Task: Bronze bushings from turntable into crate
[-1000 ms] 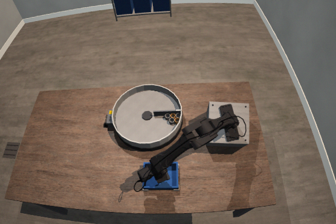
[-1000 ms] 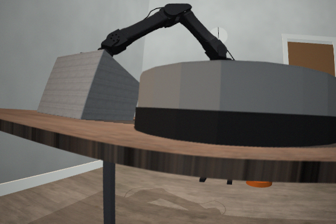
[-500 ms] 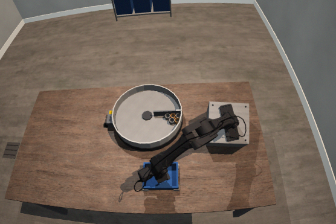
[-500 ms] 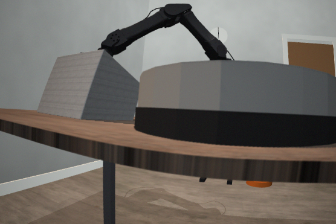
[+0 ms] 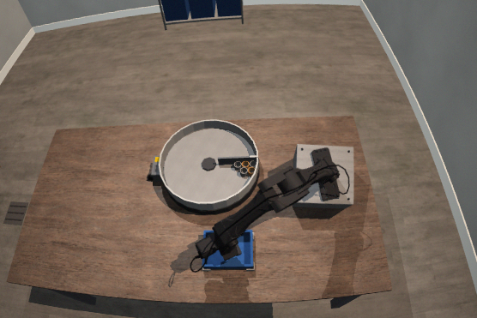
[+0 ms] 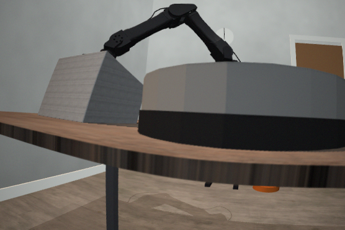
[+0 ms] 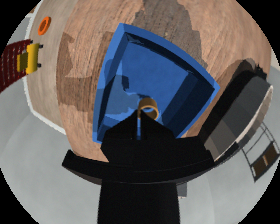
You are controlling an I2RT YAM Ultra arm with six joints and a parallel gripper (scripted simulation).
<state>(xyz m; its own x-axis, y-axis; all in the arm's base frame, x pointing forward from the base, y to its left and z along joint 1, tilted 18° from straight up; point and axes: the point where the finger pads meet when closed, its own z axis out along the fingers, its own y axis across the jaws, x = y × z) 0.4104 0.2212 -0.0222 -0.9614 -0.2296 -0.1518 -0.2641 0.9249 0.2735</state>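
My gripper is now 20 mm above the blue crate, 10 mm to the left of it and 10 mm short of it. Round my hand: grey turntable 400 mm to the right, 40 mm ahead, 10 mm above.
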